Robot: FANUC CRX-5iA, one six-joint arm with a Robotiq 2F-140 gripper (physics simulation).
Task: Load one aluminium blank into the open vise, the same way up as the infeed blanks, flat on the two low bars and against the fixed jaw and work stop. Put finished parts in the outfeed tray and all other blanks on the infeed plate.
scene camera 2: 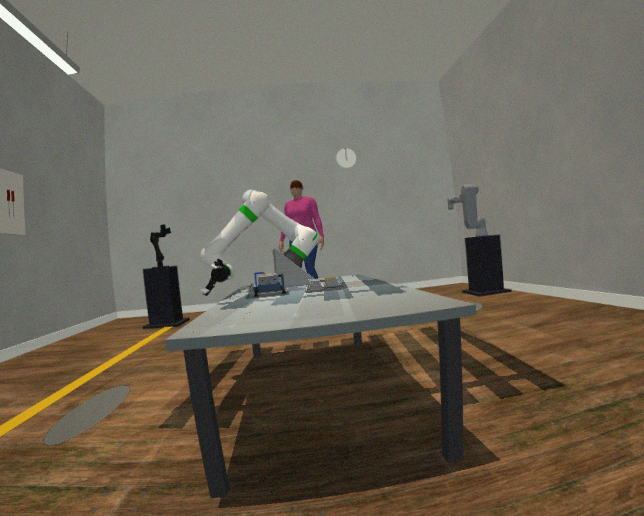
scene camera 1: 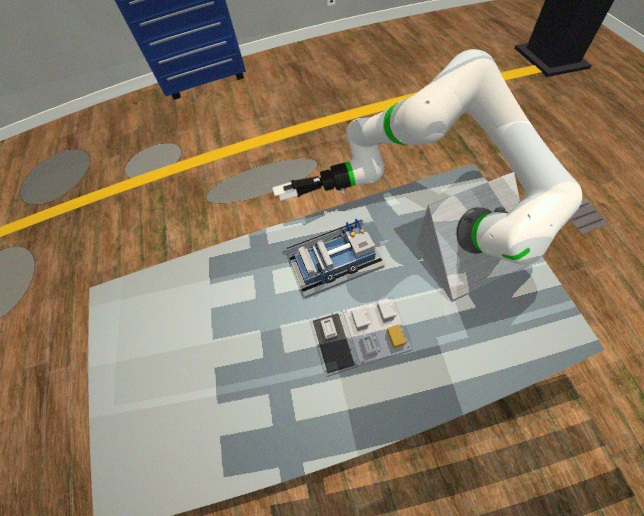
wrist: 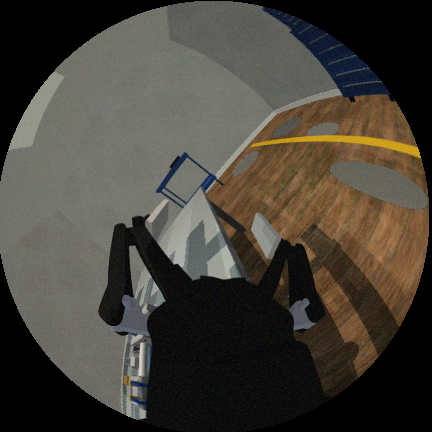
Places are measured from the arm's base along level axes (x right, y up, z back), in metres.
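Pixels of known places: gripper, between the fingertips: [scene camera 2: 207, 279] [scene camera 1: 277, 194] [wrist: 211, 215]; arm's base, origin of its link: [scene camera 2: 290, 261] [scene camera 1: 476, 230].
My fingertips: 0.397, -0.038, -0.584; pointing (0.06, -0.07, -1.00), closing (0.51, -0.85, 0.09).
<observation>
Ahead of a thing's pixels: the offset from my fingertips to its top centre, as dx, dy, dz. "pt": to the spot under its first point. Level surfaces: height alone.
The blue vise {-0.280, -0.009, +0.133} [scene camera 1: 339, 264] [scene camera 2: 269, 284] stands on the table with a gap between its pale jaws; I see no blank in the gap. Part of the vise [wrist: 143, 359] shows at the lower left of the wrist view. The infeed plate {-0.565, -0.100, +0.187} [scene camera 1: 384, 350] bears two pale blanks {-0.520, -0.064, +0.145} [scene camera 1: 360, 318] {-0.519, -0.064, +0.234} [scene camera 1: 387, 310], a yellow block {-0.611, -0.064, +0.234} [scene camera 1: 396, 335] and a grey slotted shape {-0.610, -0.065, +0.144} [scene camera 1: 369, 345], too small to tell whether piece or recess. The black outfeed tray [scene camera 1: 338, 355] holds a pale slotted part {-0.519, -0.067, +0.041} [scene camera 1: 328, 327]. My gripper [scene camera 1: 280, 191] [scene camera 2: 205, 291] [wrist: 211, 215] is open and empty, near the table's long edge, away from vise and plate.
The arm's grey slanted base mount [scene camera 1: 462, 258] stands on the table {dy -0.108} [scene camera 1: 155, 376] [scene camera 2: 322, 317] to the right of the vise. Small blue and yellow fittings {pt -0.191, -0.076, +0.234} [scene camera 1: 353, 228] rise from the vise's right end. A blue drawer cabinet [scene camera 1: 185, 43] [wrist: 340, 55] stands on the floor behind.
</observation>
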